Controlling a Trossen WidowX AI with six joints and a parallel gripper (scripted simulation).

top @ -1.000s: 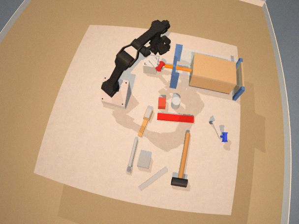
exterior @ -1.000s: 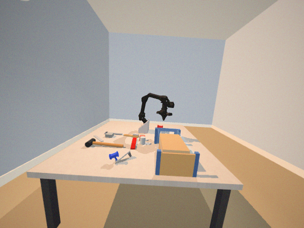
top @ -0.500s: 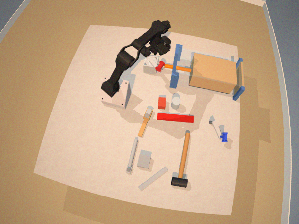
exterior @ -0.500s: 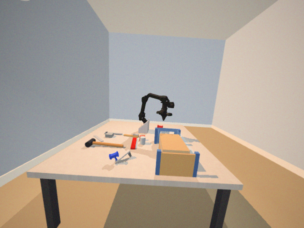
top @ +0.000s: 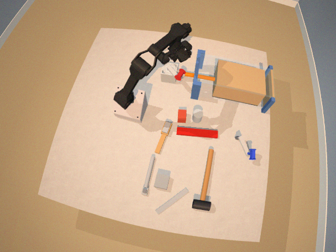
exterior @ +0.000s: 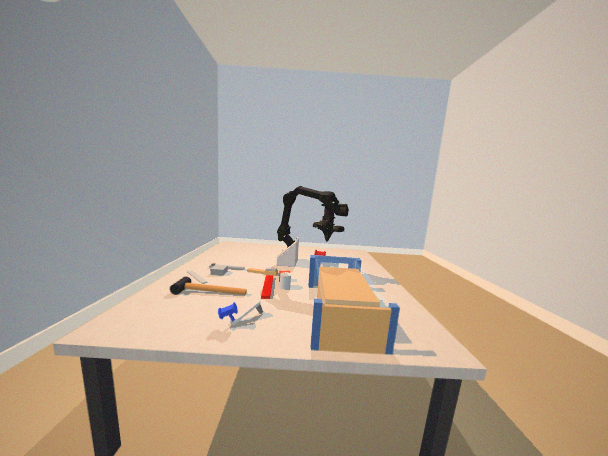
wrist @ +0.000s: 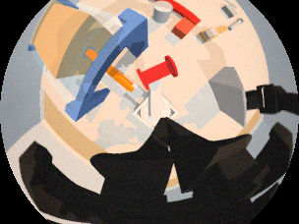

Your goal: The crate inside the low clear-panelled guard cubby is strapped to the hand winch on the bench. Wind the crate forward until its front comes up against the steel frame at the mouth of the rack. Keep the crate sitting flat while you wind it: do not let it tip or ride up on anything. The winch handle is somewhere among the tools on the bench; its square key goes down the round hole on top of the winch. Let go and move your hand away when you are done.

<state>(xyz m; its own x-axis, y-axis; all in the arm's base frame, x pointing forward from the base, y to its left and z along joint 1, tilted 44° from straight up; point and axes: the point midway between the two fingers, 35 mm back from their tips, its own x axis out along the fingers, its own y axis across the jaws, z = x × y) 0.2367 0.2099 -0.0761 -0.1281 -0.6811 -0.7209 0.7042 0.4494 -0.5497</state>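
The red knob is 8 cm below my gripper tip, 4 cm to the right of it and 4 cm ahead of it. Round my gripper tip: winch 18 cm below, 5 cm behind, 3 cm to the left; blue frame 13 cm ahead, 11 cm below, 3 cm to the left; brush 36 cm to the right, 19 cm below, 1 cm behind.
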